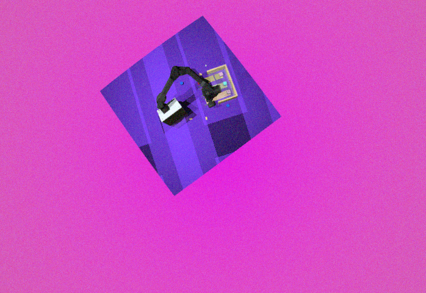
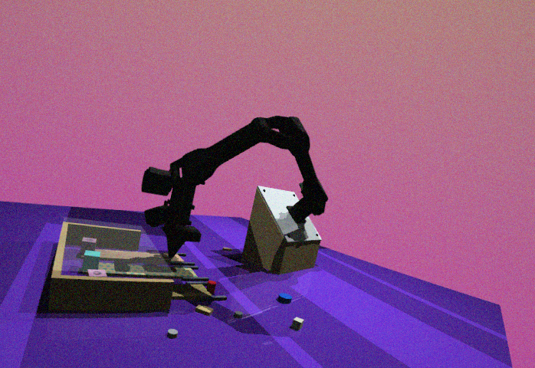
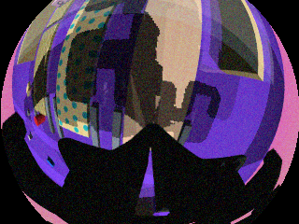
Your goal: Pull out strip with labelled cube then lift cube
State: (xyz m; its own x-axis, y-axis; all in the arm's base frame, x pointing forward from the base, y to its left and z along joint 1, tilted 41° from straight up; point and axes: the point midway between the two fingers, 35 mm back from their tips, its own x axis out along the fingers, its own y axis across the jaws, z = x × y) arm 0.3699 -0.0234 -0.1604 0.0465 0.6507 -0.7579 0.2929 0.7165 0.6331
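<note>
Right now the tan strip is 9 cm ahead of my gripper tip and 3 cm to the right of it. From my gripper tip the other things lie so: red cylinder (3 cm ahead, 19 cm to the left).
</note>
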